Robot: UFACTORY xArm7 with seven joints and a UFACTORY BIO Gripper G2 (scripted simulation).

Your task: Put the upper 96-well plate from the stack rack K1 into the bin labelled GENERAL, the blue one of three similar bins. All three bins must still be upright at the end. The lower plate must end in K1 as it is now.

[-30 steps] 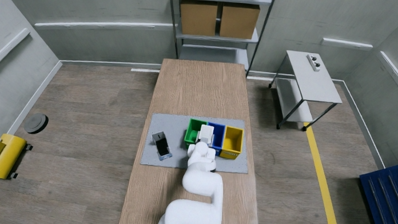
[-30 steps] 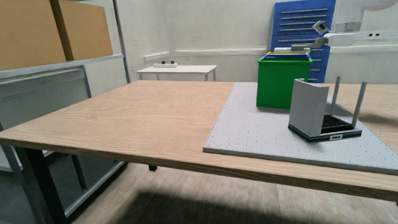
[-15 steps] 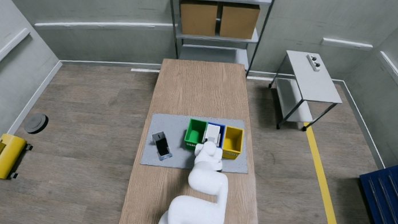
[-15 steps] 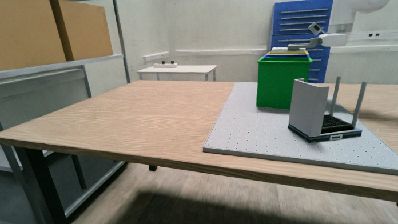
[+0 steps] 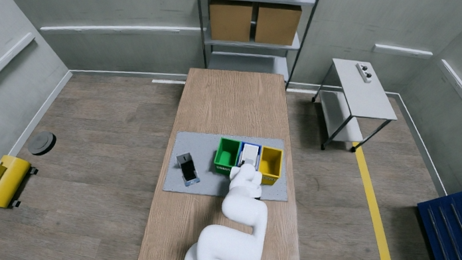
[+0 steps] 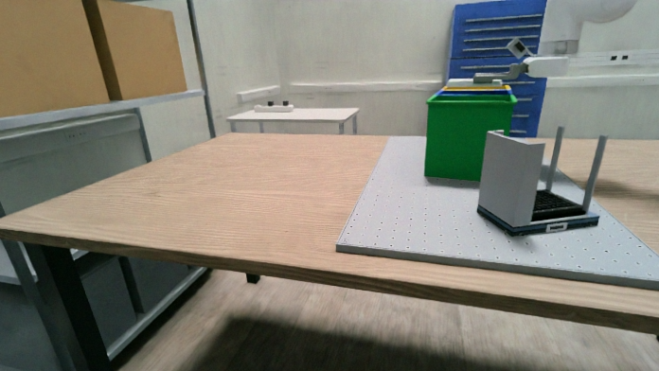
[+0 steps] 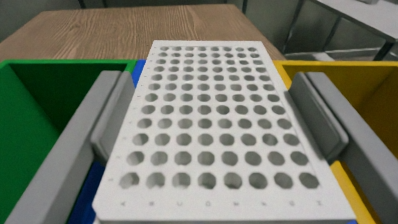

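The white 96-well plate is 2 cm ahead of my hand and 1 cm below it. From my hand the other things lie so: green bin: 13 cm to the left, 13 cm below, 2 cm ahead; then yellow bin: 13 cm to the right, 13 cm below, 2 cm ahead; then blue general bin: 13 cm below, 2 cm ahead.
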